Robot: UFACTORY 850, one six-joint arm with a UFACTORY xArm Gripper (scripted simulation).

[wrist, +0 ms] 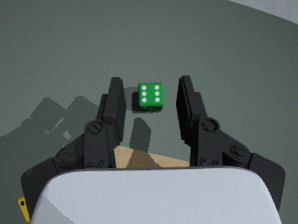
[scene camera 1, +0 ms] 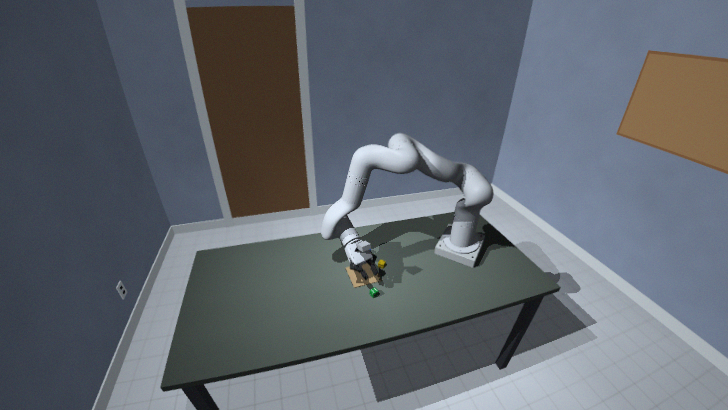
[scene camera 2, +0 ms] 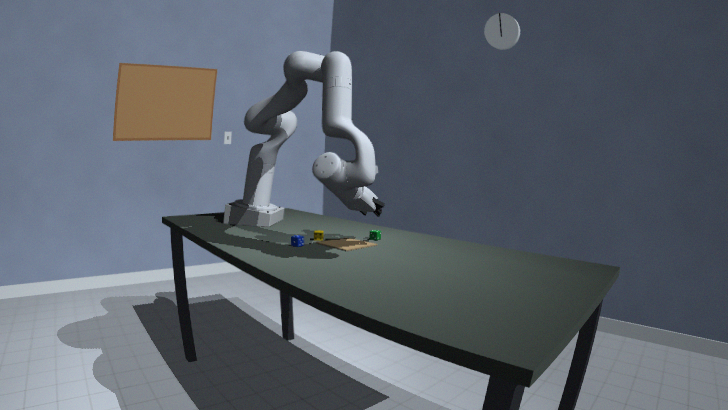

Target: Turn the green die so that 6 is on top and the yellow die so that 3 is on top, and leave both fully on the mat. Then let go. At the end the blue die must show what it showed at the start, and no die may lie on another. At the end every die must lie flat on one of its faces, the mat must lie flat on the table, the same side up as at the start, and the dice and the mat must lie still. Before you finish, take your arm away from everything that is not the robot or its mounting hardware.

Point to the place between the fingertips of my gripper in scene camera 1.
At 371, 276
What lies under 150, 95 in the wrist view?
A green die.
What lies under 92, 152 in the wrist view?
My gripper.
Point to a tan mat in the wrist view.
At 125, 157
